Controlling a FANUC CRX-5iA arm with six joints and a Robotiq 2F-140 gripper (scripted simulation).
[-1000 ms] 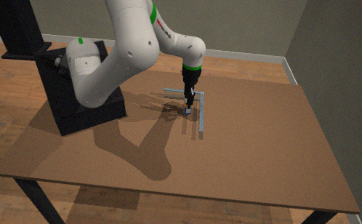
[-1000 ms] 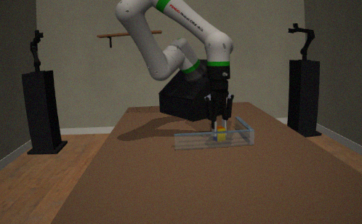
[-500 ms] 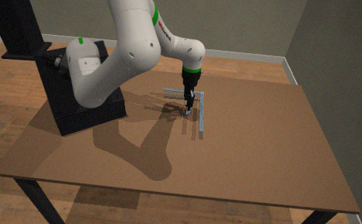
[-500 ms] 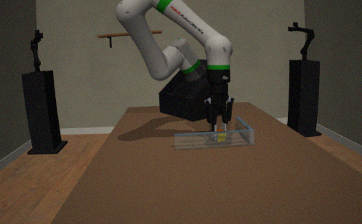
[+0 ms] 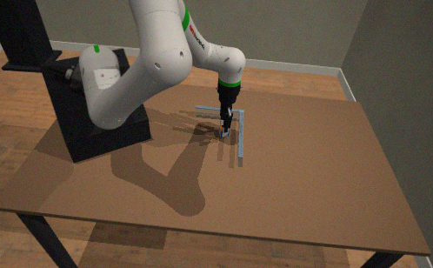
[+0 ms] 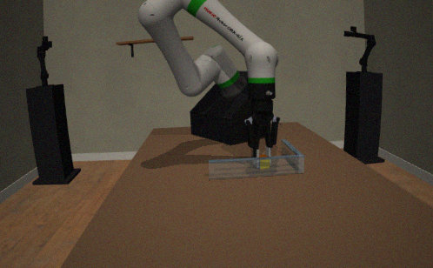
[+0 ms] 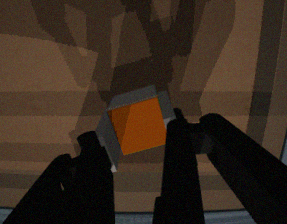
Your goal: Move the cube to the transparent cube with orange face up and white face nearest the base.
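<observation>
The transparent cube is 20 mm below my hand. Also, from my hand: wall: 80 mm ahead, 40 mm to the right.
</observation>
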